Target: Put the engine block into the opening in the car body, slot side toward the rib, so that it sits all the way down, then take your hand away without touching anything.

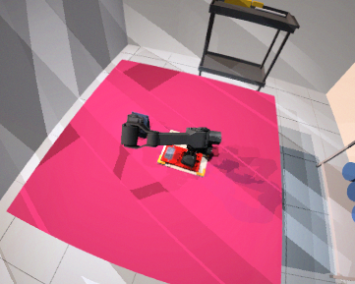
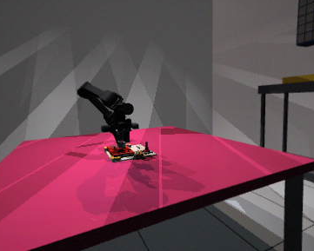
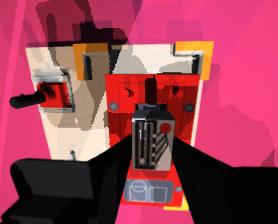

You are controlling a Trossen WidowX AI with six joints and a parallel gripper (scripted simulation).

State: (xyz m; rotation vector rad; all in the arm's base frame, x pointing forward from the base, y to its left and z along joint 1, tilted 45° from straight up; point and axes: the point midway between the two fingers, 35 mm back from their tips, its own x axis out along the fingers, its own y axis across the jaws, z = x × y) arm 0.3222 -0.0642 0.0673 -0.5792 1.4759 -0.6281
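My gripper tip is now 10 mm above the grey engine block. The rest, counted from my gripper tip: cream base plate: 20 mm behind, 30 mm to the left, 50 mm below; then black peg: 40 mm ahead, 130 mm to the left, 30 mm below.
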